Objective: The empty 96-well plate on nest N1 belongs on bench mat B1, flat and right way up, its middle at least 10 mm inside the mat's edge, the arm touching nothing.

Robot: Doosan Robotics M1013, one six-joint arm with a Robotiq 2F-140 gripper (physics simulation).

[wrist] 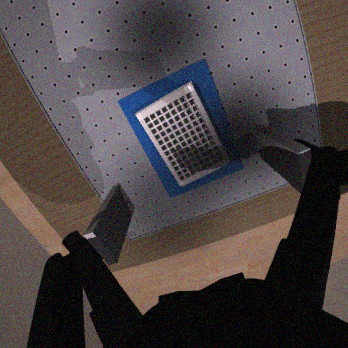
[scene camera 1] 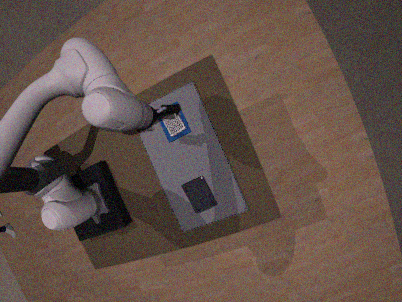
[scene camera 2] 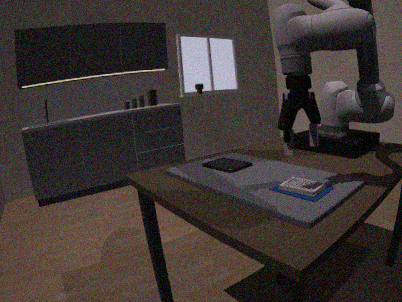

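Where they show: gripper, fingertip midpoint: [wrist: 188, 170] [scene camera 1: 165, 119] [scene camera 2: 302, 150]; arm's base at its link origin: [scene camera 1: 92, 200] [scene camera 2: 335, 134].
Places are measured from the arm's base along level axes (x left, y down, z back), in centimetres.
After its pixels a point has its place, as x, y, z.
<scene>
The white 96-well plate [scene camera 1: 174, 125] @[20.7, 4.0, -60.9] [scene camera 2: 302, 186] @[24.0, 4.0, -62.3] [wrist: 182, 134] @[22.1, 4.0, -60.7] lies flat, wells up, on the blue bench mat B1 [scene camera 1: 186, 123] @[19.5, 5.4, -66.6] [scene camera 2: 305, 196] @[27.4, 5.4, -65.1] [wrist: 206, 90] @[17.9, 5.4, -55.7]. Blue mat shows around the plate in the wrist view. My gripper [scene camera 1: 169, 111] [scene camera 2: 301, 143] @[22.8, -6.3, -60.9] [wrist: 188, 170] @[22.8, -6.3, -60.9] is open and empty, its fingers spread wider than the plate. It hangs above the tabletop, clear of the plate and touching nothing. A dark flat rectangular block [scene camera 1: 199, 195] @[-16.2, 4.4, -59.7] [scene camera 2: 227, 164] @[-14.4, 4.4, -60.7], which looks like nest N1, carries no plate.
The mat and dark block are on a grey perforated board [scene camera 1: 172, 170] @[0.2, 5.6, -50.8] [scene camera 2: 250, 192] @[12.1, 5.6, -72.7] [wrist: 100, 70] @[10.3, 5.6, -67.8] on the brown table [scene camera 1: 260, 200] @[-29.2, 6.9, -87.1] [scene camera 2: 220, 225] @[20.7, 6.9, -90.1]. The arm's black base [scene camera 1: 117, 205] @[-7.2, 1.1, -14.3] [scene camera 2: 320, 145] @[-0.8, 3.2, -14.1] stands on the same table. Grey cabinets [scene camera 2: 80, 160] stand along the wall.
</scene>
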